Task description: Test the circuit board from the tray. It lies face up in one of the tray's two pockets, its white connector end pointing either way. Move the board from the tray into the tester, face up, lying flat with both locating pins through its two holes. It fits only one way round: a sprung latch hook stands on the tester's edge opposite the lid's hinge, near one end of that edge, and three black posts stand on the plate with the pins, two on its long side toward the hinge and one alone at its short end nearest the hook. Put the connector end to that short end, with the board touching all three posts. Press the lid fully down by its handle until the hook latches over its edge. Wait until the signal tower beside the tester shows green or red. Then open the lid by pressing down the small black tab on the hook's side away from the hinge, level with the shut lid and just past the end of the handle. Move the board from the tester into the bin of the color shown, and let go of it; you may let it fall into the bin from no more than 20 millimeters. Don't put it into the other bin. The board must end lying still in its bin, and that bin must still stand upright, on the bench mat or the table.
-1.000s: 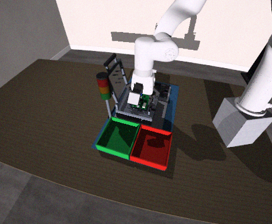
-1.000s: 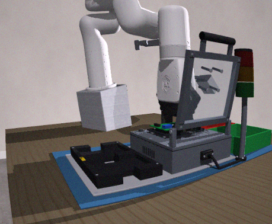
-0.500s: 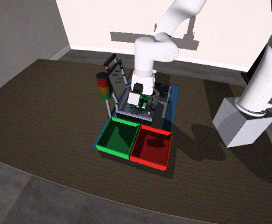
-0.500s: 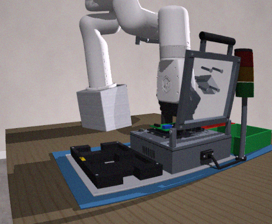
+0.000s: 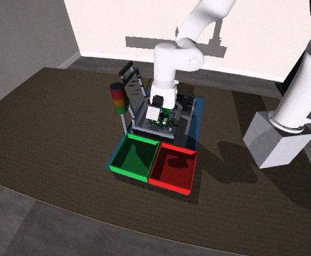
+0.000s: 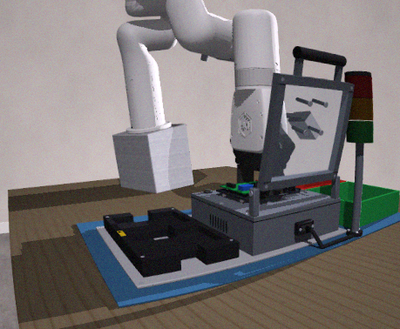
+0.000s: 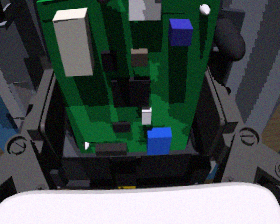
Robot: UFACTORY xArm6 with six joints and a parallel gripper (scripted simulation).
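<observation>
Now: the green circuit board right at my hand. The rest, counted from my hand: clear lid: 120 mm ahead, 10 mm to the right, 100 mm above; green bin: 70 mm ahead, 190 mm to the left, 70 mm below; plate: 10 mm ahead, 10 mm to the left, 10 mm below.
</observation>
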